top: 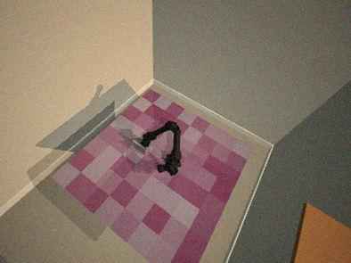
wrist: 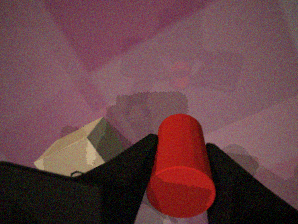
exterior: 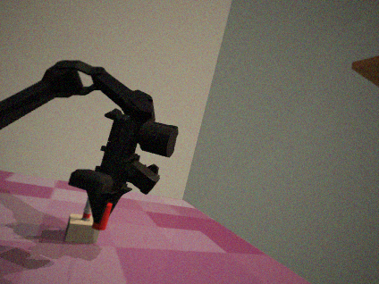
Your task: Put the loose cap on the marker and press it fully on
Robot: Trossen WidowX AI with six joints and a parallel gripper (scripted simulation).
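My gripper tip is 10 cm to the right of the holder block, 6 cm above it and 3 cm past it. Also, from my gripper tip: red cap: 1 cm above.
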